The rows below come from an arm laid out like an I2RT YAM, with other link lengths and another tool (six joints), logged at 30 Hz.
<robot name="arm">
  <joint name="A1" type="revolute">
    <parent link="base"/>
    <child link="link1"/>
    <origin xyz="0 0 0.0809" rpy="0 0 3.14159"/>
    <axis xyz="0 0 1"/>
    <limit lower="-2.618" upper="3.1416"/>
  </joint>
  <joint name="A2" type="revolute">
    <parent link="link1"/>
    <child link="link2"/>
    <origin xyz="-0.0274 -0.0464 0.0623" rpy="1.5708 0 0"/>
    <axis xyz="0 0 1"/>
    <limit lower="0" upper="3.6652"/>
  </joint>
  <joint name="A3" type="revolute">
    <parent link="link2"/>
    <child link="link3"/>
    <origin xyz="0.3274 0 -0.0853" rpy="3.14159 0 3.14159"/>
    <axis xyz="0 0 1"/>
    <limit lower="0" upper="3.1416"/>
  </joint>
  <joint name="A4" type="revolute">
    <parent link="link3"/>
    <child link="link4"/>
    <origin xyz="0.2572 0.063 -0.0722" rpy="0 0 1.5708"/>
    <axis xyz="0 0 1"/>
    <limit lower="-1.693" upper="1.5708"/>
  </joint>
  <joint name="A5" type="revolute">
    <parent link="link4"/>
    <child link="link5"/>
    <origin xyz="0.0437 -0.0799 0.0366" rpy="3.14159 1.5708 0"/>
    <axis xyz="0 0 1"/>
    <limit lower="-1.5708" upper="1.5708"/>
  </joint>
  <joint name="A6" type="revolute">
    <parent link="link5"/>
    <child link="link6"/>
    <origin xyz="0 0.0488 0.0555" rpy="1.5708 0 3.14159"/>
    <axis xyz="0 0 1"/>
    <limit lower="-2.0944" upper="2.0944"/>
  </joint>
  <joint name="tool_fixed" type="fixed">
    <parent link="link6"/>
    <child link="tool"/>
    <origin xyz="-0.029 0.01 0.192" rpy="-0.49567 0 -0.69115"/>
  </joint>
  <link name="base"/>
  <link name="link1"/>
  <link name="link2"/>
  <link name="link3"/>
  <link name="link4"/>
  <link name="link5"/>
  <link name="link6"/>
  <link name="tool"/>
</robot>
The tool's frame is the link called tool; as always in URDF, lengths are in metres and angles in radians.
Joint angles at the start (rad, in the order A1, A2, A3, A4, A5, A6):
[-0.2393, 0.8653, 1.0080, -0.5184, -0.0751, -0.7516]
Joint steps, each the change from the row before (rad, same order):
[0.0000, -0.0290, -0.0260, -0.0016, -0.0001, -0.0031]
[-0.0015, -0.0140, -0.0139, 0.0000, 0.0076, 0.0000]
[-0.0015, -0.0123, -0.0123, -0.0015, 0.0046, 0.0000]
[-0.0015, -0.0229, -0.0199, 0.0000, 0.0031, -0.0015]
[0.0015, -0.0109, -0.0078, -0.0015, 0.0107, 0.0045]
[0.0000, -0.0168, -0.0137, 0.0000, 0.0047, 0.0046]
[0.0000, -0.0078, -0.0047, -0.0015, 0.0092, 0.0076]
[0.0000, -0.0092, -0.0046, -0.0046, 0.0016, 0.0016]
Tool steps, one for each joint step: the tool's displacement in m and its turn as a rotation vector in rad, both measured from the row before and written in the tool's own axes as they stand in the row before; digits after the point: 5 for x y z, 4 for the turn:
[-0.00744, 0.00287, -0.00393, 0.0003, 0.0027, -0.0022]
[-0.00375, 0.00326, -0.00042, -0.0089, 0.0009, 0.0011]
[-0.00389, 0.00256, -0.00056, -0.0061, -0.0009, 0.0002]
[-0.00514, 0.00315, -0.00223, -0.0041, 0.0037, 0.0007]
[-0.00187, 0.00270, -0.00057, -0.0090, 0.0006, 0.0047]
[-0.00328, 0.00234, -0.00158, -0.0043, 0.0011, 0.0057]
[-0.00088, 0.00247, -0.00019, -0.0089, -0.0011, 0.0080]
[-0.00184, 0.00139, -0.00145, -0.0016, -0.0006, 0.0015]

